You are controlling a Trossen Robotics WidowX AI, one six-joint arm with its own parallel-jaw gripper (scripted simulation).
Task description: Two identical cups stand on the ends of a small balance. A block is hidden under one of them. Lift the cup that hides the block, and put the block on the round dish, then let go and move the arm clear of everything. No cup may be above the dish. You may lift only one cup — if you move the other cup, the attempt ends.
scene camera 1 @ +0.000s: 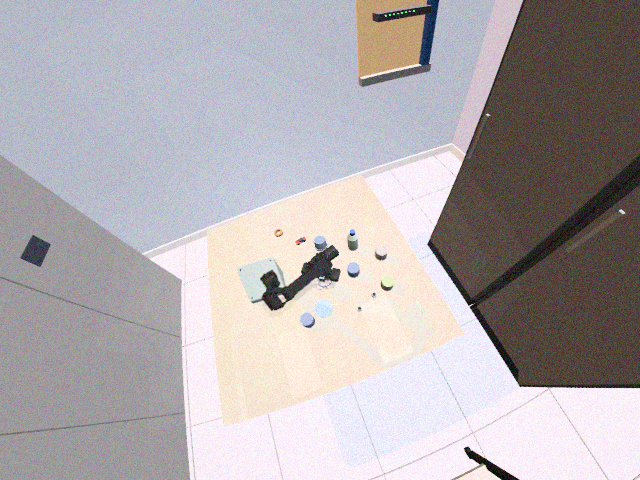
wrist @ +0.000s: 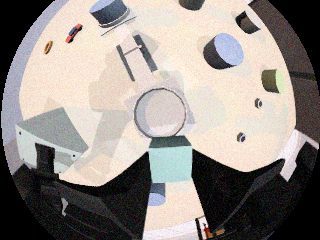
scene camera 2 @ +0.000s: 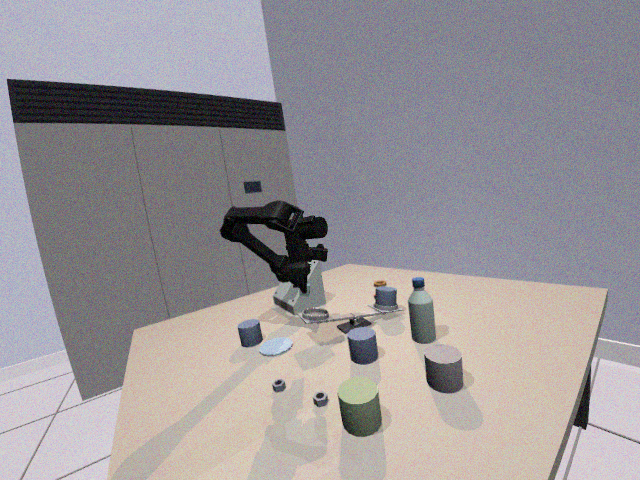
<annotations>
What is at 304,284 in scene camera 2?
My gripper.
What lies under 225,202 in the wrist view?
My gripper.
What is my gripper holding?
A pale teal block.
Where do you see a pale teal block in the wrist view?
At 171,156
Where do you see a grey cylinder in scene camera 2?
443,363
</annotations>
